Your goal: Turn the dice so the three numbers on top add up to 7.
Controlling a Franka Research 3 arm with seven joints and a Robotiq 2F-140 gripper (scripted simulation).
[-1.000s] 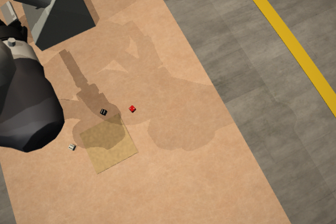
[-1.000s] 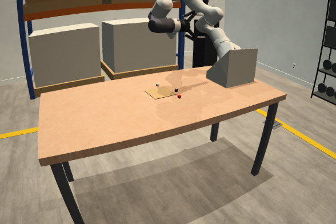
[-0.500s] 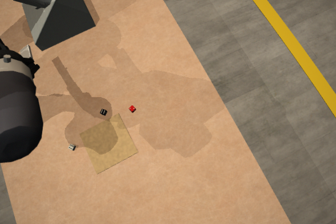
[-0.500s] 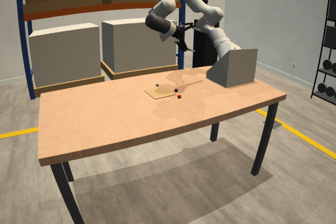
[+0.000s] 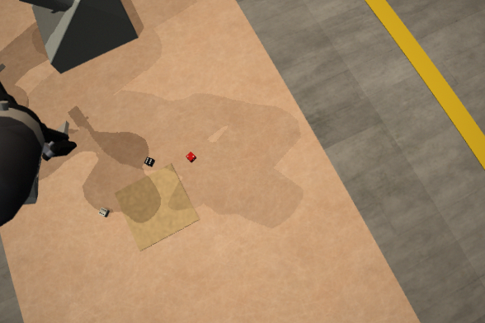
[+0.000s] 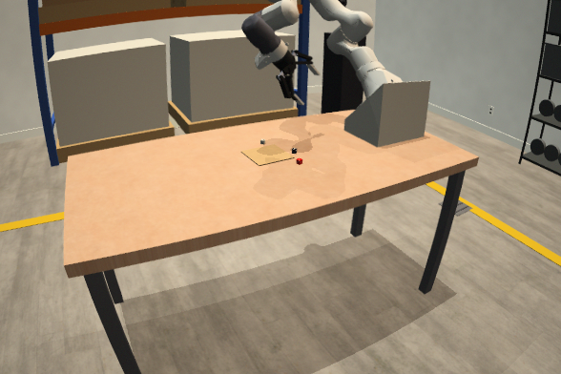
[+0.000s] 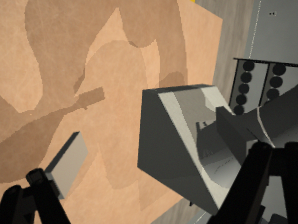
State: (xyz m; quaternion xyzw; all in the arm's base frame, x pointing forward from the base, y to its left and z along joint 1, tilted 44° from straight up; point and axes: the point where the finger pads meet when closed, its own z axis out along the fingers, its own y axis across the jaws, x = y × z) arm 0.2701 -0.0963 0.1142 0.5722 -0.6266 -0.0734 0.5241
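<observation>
Right now the white die is 20 cm below my hand, 19 cm ahead of it and 2 cm to the right of it. The rest, counted from my hand: black die 20 cm below, 14 cm ahead, 12 cm to the left; red die 21 cm to the left, 20 cm below, 18 cm ahead; tan mat 23 cm ahead, 20 cm below, 9 cm to the left.
</observation>
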